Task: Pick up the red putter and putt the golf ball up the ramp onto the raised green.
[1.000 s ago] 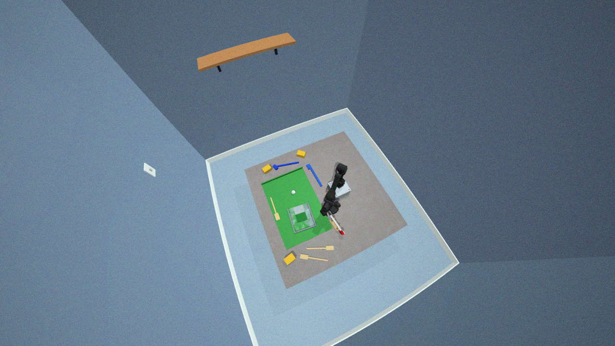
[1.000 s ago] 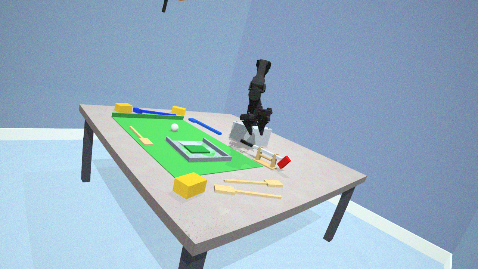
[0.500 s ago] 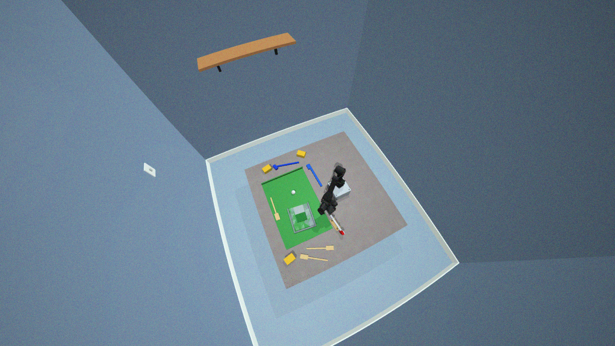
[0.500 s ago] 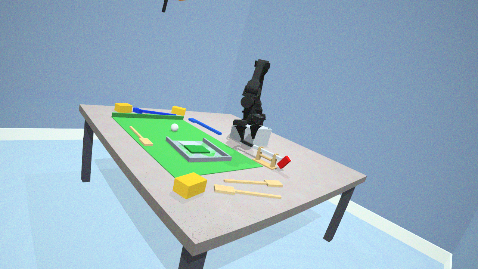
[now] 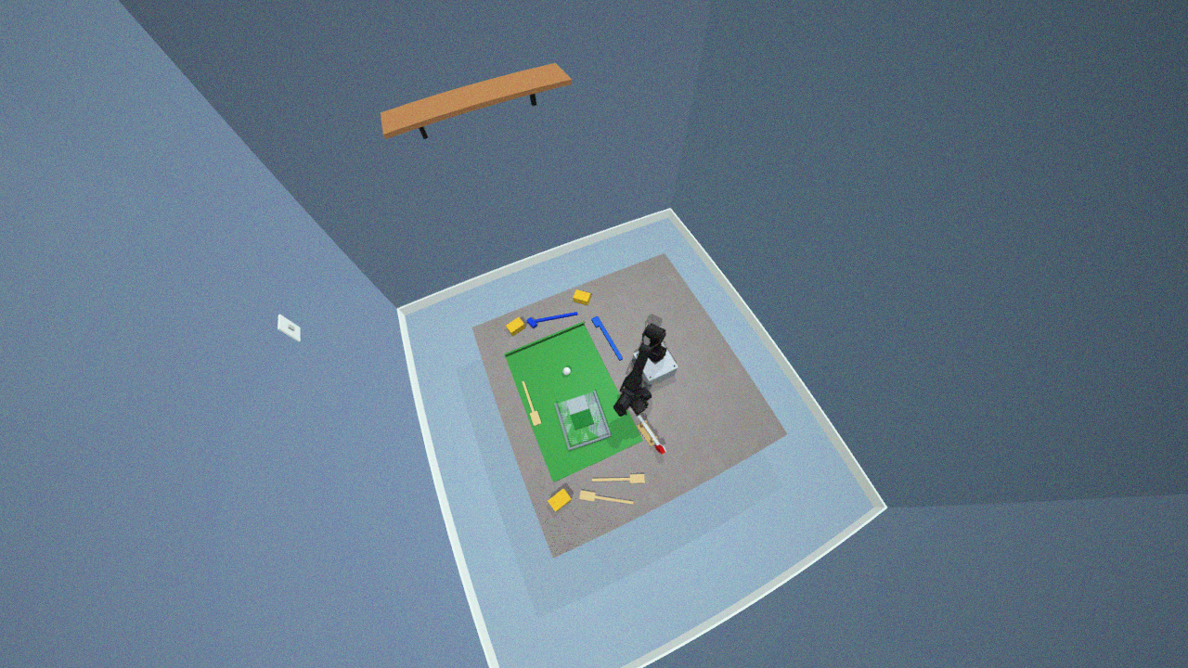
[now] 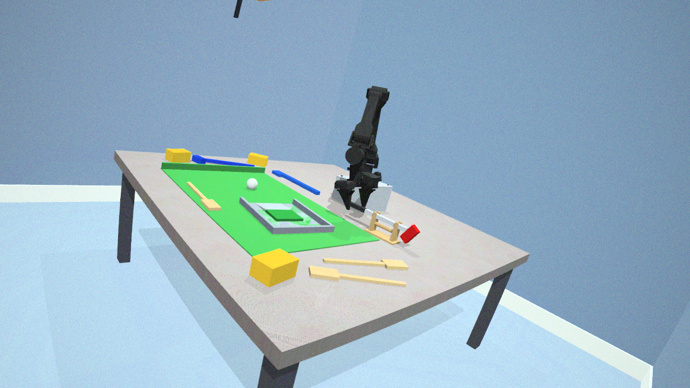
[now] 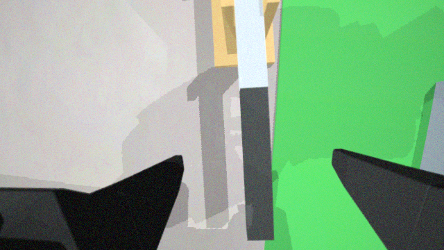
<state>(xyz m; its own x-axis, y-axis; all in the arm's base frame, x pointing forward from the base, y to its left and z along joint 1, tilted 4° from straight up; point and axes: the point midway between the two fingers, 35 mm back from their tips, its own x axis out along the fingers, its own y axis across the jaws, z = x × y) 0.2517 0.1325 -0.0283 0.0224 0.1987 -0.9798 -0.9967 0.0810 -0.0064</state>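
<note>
The red putter lies 11 cm to the left of my gripper tip. From my gripper tip the other things lie so: wooden rack 1 cm ahead, 13 cm to the left, 2 cm below; then white golf ball 15 cm ahead, 38 cm to the right, 3 cm below; then green mat 21 cm ahead, 26 cm to the right, 5 cm below.
</note>
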